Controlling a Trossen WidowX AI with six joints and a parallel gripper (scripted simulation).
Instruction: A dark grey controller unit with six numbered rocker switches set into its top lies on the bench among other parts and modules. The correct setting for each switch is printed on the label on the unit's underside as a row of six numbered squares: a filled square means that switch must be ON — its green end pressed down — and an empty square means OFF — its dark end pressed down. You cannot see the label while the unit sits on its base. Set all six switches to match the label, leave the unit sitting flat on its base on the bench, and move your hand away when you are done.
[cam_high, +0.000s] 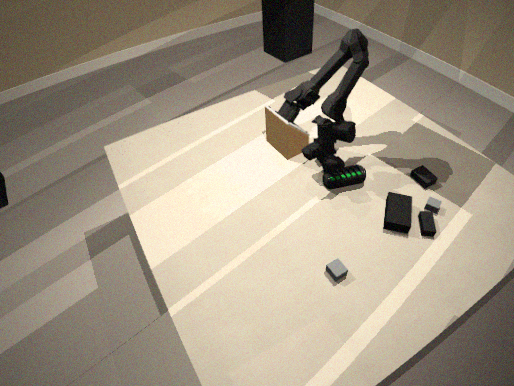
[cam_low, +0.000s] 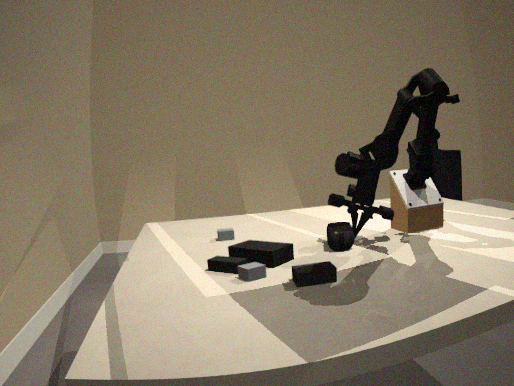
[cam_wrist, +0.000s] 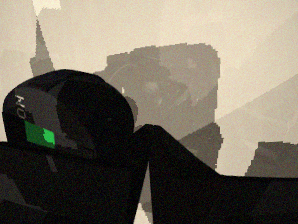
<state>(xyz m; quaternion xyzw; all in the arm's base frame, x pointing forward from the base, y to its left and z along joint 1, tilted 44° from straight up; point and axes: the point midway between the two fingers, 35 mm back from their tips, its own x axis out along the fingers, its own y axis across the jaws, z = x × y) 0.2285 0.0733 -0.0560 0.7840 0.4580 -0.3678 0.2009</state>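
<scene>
Now: the black block 28 cm ahead of my gripper tip, 6 cm to the left of it and 1 cm above it.
</scene>
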